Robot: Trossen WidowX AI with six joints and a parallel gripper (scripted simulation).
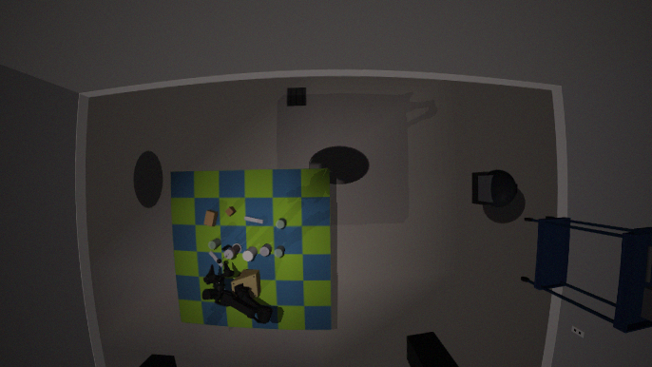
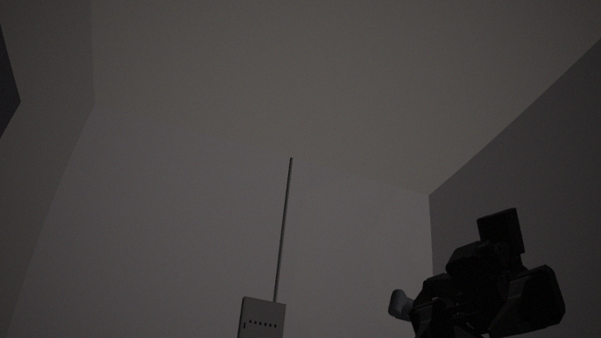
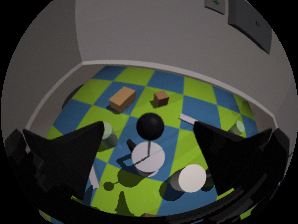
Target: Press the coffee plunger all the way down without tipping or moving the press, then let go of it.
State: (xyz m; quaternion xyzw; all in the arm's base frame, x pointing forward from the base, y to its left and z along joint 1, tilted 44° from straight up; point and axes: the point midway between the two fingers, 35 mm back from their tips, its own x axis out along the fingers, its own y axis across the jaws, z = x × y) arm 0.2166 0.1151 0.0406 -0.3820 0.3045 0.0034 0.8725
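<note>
The coffee press is 10 mm ahead of my gripper tip, 10 mm to the left of it and 140 mm below it.
</note>
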